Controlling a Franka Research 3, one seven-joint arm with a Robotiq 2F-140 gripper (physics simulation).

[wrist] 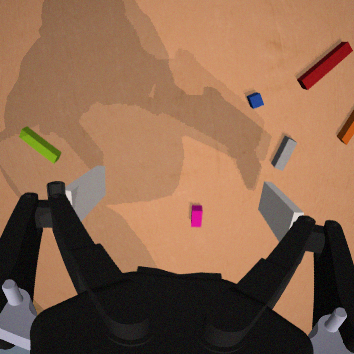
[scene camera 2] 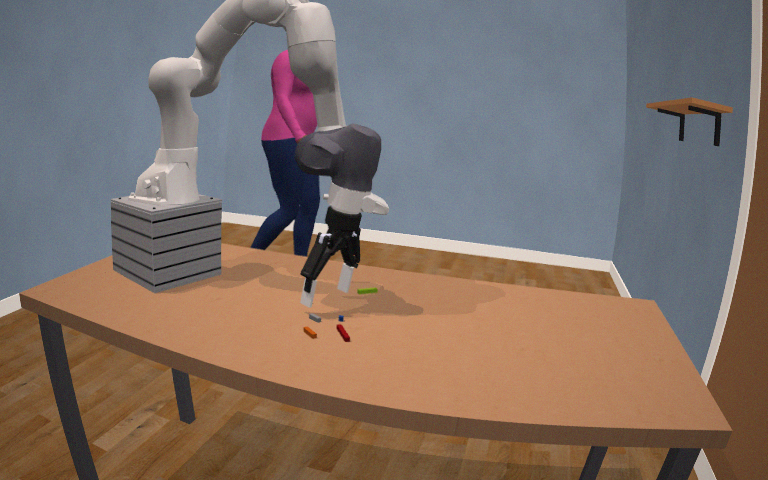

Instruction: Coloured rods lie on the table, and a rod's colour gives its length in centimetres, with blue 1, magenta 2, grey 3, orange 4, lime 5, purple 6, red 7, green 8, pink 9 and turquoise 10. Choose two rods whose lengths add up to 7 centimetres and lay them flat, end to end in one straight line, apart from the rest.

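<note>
My gripper is wide open and empty, above the table. In the wrist view a short magenta rod lies on the table between and below the fingers; it does not show in the scene view, where a finger seems to hide it. A lime rod lies apart, at the left in the wrist view. A grey rod lies beyond the right finger in the wrist view. A blue cube-like rod, a red rod and an orange rod lie separately, flat.
The wooden table carries the rods. The arm's grey striped base block stands at its left end. A person stands behind the table. A wall shelf hangs at the far right. The arm's shadow falls across the table around the lime rod.
</note>
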